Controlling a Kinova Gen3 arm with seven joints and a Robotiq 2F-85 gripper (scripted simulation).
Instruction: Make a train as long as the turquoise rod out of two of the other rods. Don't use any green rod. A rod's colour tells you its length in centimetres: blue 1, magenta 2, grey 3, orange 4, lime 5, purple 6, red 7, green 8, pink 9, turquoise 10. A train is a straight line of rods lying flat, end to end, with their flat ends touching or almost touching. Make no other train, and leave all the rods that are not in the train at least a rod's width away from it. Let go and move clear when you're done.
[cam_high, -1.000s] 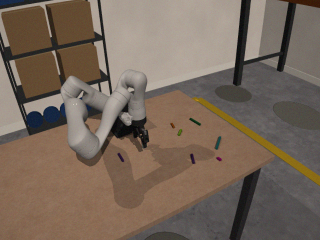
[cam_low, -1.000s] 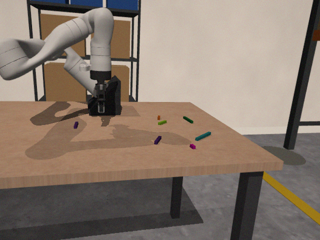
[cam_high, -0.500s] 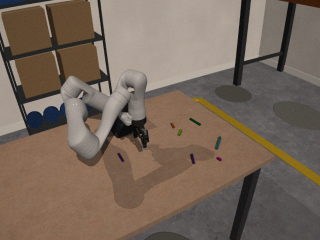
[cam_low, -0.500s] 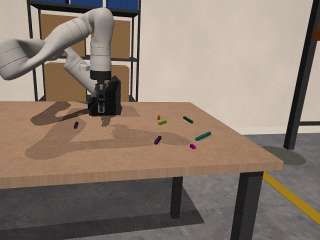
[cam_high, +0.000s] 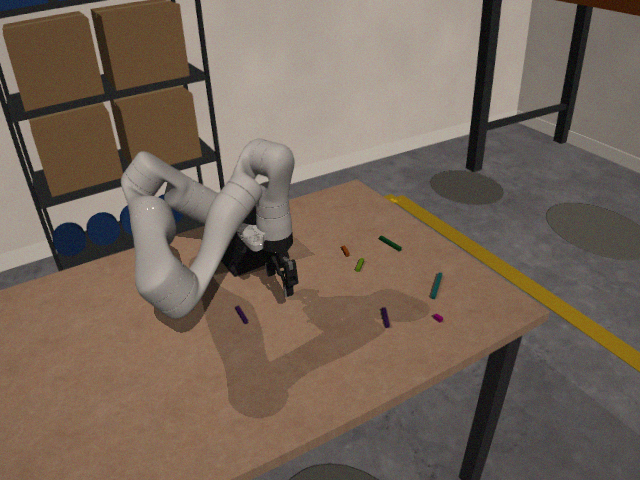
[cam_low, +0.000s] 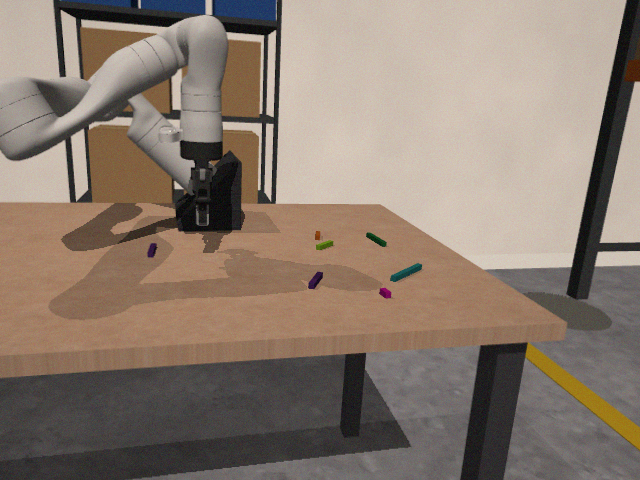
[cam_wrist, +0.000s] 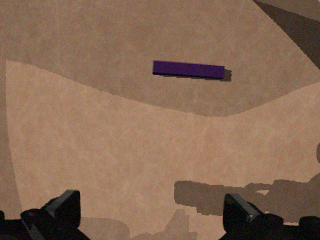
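Right now the orange rod is 25 cm to the left of my hand, 14 cm behind it and 7 cm below it. Also, from my hand: lime rod 25 cm to the left, 7 cm below, 6 cm behind; then purple rod 10 cm to the right, 7 cm below, 2 cm behind; then magenta rod 30 cm to the left, 21 cm ahead, 7 cm below.
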